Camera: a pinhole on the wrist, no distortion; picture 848 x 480 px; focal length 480.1 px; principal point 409.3 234.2 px. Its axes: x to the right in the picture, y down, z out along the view. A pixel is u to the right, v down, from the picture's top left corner.
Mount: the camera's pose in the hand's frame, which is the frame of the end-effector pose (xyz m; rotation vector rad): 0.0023 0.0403 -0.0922 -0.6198 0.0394 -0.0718
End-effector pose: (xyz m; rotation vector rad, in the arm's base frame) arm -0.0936 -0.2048 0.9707 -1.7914 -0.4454 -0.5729
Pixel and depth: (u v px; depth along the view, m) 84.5 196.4 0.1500
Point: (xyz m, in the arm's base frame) -0.0899 -0.2047 0.8112
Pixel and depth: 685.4 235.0 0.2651
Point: 0.1658 -0.1382 0.9011
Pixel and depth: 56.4 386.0 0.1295
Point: -0.0736 -0.2587 0.8035
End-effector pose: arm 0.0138 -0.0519 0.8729 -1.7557 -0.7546 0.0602
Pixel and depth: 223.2 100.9 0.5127
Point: -0.1844 0.1774 0.4689
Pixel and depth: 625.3 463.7 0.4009
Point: 0.3234 0.1082 0.5403
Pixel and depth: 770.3 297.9 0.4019
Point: 0.3257 0.2494 0.6587
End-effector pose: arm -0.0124 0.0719 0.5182 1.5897 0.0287 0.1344
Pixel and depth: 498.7 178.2 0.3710
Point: 0.0875 -0.1564 0.7342
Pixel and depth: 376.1 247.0 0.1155
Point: -0.0184 0.0693 0.6283
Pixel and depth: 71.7 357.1 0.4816
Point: -0.3155 -0.2015 0.9385
